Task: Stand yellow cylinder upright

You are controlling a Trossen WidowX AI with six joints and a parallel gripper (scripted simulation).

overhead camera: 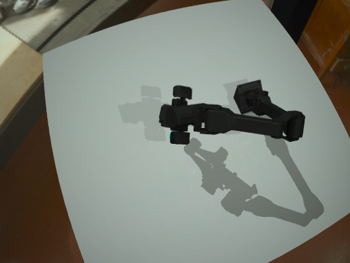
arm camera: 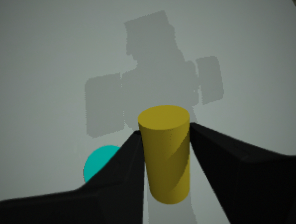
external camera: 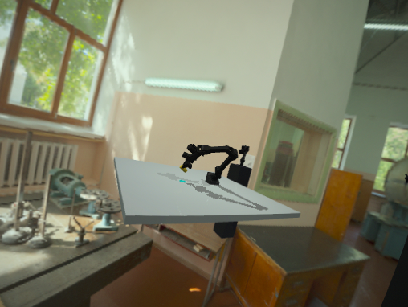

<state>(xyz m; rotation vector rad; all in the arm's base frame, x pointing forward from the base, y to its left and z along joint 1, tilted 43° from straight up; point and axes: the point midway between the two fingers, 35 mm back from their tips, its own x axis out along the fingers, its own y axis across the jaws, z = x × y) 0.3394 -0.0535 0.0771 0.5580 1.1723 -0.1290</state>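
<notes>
Now: the cyan circle 20 mm behind my gripper tip, 40 mm to the left of it and 110 mm below it. Round my gripper tip: yellow cylinder 20 mm behind, 10 mm below.
</notes>
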